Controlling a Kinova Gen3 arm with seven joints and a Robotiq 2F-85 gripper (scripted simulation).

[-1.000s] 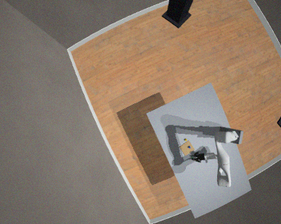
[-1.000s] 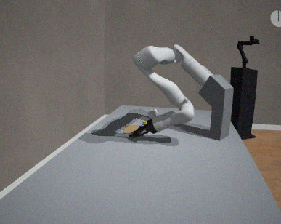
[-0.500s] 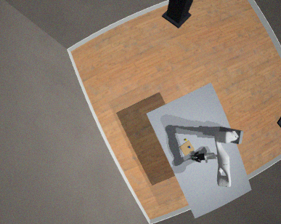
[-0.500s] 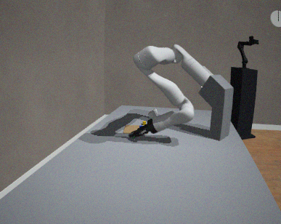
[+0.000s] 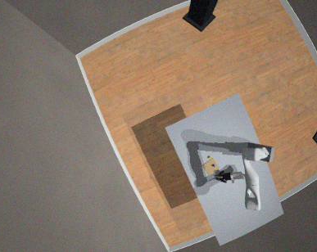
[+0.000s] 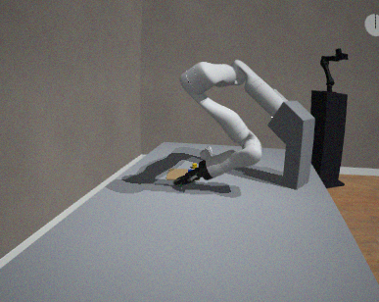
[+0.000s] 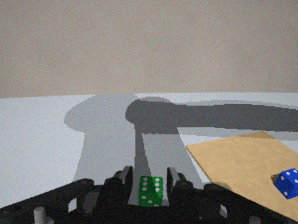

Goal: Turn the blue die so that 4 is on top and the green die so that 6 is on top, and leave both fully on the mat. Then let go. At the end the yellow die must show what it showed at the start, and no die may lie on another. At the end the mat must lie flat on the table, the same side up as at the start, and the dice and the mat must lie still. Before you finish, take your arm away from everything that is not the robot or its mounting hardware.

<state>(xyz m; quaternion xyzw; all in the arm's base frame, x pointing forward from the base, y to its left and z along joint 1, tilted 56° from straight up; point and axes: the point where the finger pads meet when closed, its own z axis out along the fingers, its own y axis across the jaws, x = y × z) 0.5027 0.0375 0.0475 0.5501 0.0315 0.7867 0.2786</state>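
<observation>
The green die is 10 mm below my hand. Round my hand: blue die (120 mm to the right, 70 mm behind, 10 mm below); then tan mat (130 mm to the right, 40 mm behind, 20 mm below); then yellow die (220 mm to the right, 110 mm behind, 10 mm below).
</observation>
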